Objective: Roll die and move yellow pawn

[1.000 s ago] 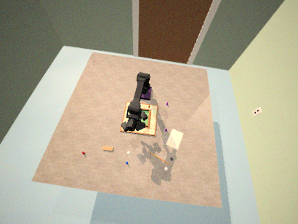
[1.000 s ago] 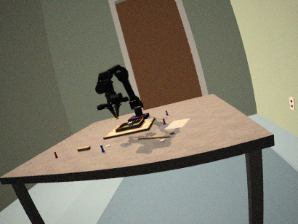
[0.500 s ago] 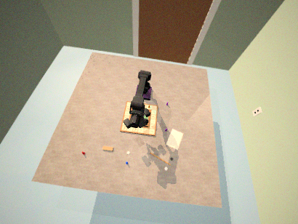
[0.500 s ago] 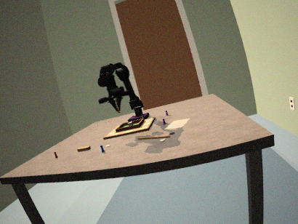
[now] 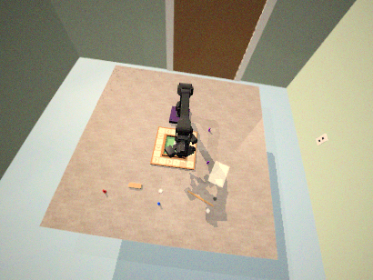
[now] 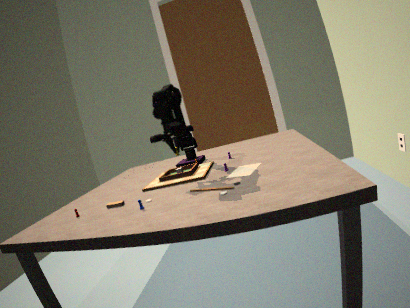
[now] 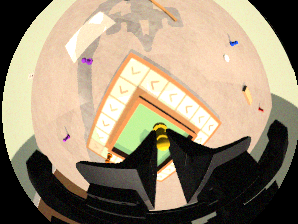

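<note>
Now: gripper tip 7 cm past the green tray, 4 cm to the left of it and 11 cm above it. From my gripper tip the other things lie so: pencil (23 cm ahead, 16 cm to the left, 12 cm below); then white sheet (6 cm ahead, 27 cm to the left, 12 cm below); then yellow pawn (1 cm above).
</note>
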